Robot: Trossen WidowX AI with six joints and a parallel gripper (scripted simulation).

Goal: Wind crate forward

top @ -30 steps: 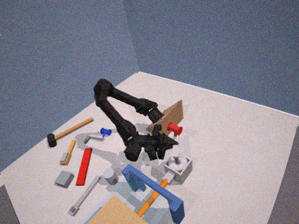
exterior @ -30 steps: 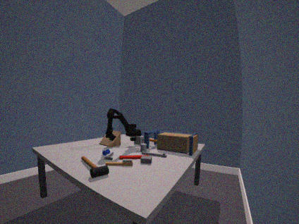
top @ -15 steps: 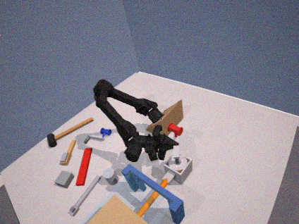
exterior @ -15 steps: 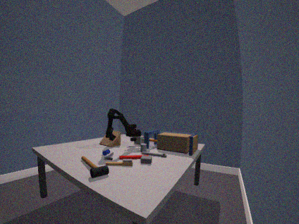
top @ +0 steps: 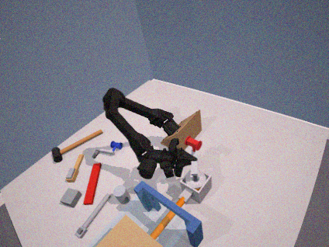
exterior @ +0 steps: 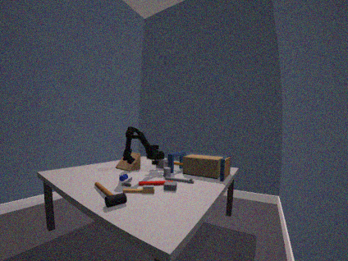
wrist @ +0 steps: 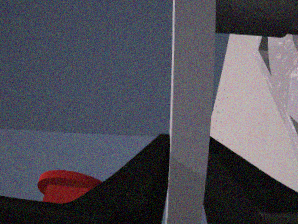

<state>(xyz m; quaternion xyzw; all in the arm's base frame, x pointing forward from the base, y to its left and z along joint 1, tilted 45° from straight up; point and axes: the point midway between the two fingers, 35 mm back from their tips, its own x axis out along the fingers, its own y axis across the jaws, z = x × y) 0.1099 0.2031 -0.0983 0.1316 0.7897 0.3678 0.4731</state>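
My gripper tip is 30 mm past the red knob, 40 mm to the left of it and 40 mm below it. Also, from my gripper tip: winch handle 20 mm to the right, 10 mm above; then grey winch 30 mm ahead, 20 mm to the left, 100 mm below; then blue steel frame 210 mm ahead, 50 mm to the left, 30 mm below.
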